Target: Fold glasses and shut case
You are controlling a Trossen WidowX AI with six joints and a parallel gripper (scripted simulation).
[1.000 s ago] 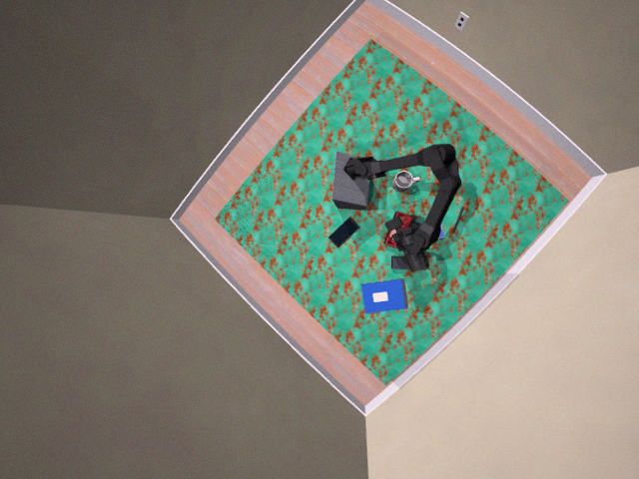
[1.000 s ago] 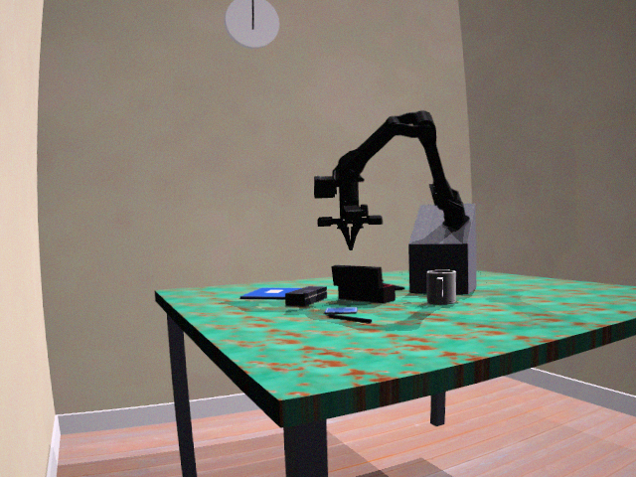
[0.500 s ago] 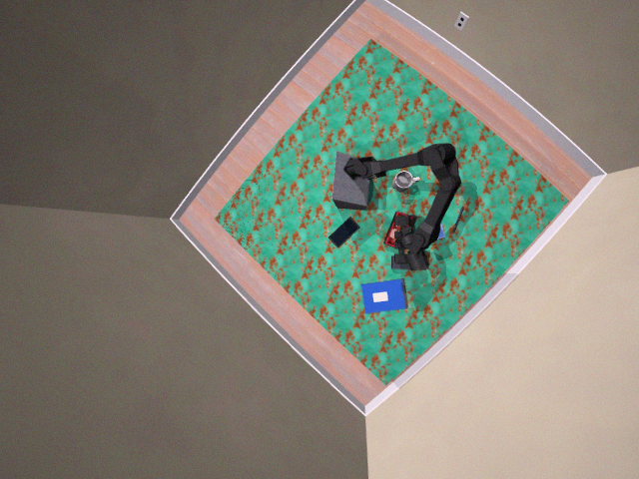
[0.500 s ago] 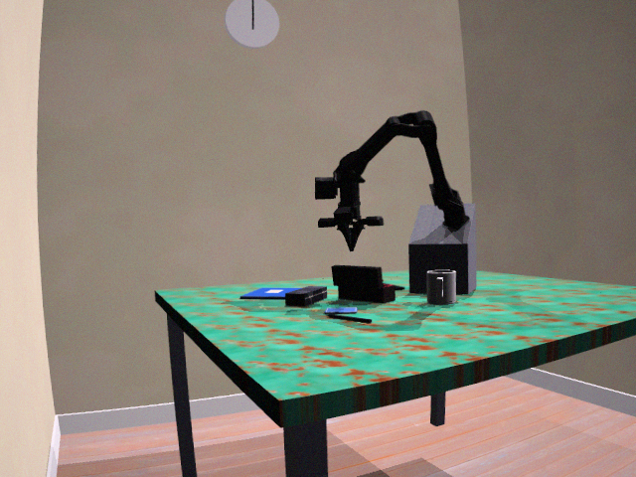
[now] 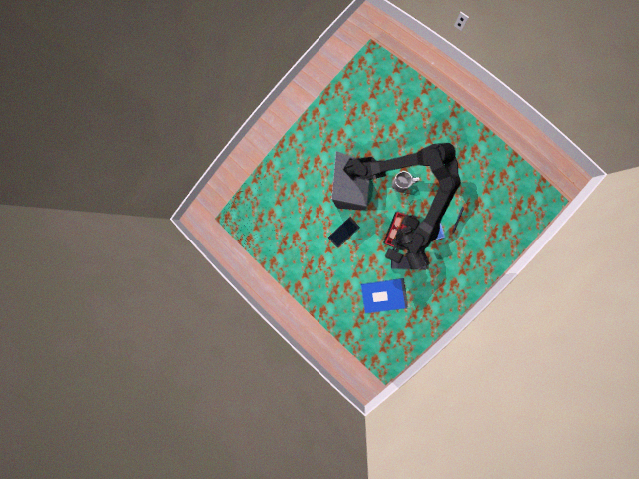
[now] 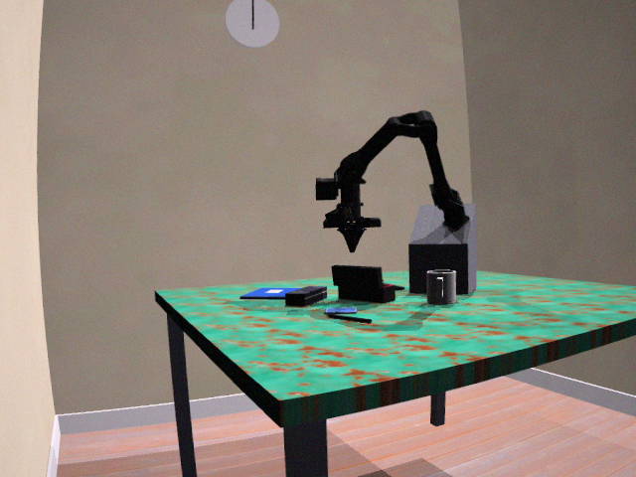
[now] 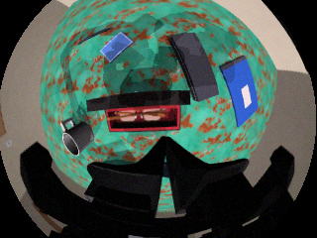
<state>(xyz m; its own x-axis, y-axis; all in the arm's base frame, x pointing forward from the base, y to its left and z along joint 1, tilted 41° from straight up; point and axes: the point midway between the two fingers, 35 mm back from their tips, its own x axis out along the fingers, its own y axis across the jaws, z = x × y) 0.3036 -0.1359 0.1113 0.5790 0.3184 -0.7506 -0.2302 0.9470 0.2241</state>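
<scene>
The glasses case lid lies 10 cm below my hand, 6 cm to the left of it and 2 cm ahead of it. From my hand the other things lie so: black glasses case (13 cm below, 5 cm to the left); then black box (15 cm below, 13 cm ahead, 4 cm to the right); then glasses (15 cm below, 5 cm to the left, 2 cm behind).
</scene>
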